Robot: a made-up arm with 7 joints.
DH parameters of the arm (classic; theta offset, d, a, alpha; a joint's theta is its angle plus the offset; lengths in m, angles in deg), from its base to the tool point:
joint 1: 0 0.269 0 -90
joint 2: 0 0 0 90
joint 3: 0 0.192 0.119 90
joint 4: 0 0 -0.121 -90
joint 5: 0 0.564 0 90
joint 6: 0 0 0.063 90
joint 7: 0 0 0 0
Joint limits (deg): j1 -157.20..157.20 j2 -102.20..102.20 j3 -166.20..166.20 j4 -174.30..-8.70 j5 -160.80..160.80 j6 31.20..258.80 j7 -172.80..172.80
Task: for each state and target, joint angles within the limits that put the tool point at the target. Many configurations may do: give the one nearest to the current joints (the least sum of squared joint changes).
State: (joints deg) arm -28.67 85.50 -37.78 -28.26 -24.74 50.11 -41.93
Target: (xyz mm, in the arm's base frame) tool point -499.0 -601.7 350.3
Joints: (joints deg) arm -67.96 64.93 -81.24 -79.65 -24.63 31.20 -41.93
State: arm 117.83 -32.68 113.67 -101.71 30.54 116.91 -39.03
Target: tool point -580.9 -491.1 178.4
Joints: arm 105.98 -40.74 114.13 -108.20 30.49 115.41 -39.03
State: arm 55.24 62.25 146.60 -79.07 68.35 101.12 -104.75
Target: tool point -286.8 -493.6 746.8
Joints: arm 78.75 37.22 166.20 -113.71 68.77 98.00 -104.75
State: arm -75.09 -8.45 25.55 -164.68 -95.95 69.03 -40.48
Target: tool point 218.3 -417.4 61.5
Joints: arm -74.41 -30.52 23.59 -174.00 -94.67 64.77 -40.48
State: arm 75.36 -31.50 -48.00 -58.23 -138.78 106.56 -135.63
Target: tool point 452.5 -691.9 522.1
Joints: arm 87.98 -75.99 -79.99 -45.93 -139.62 87.18 -135.63
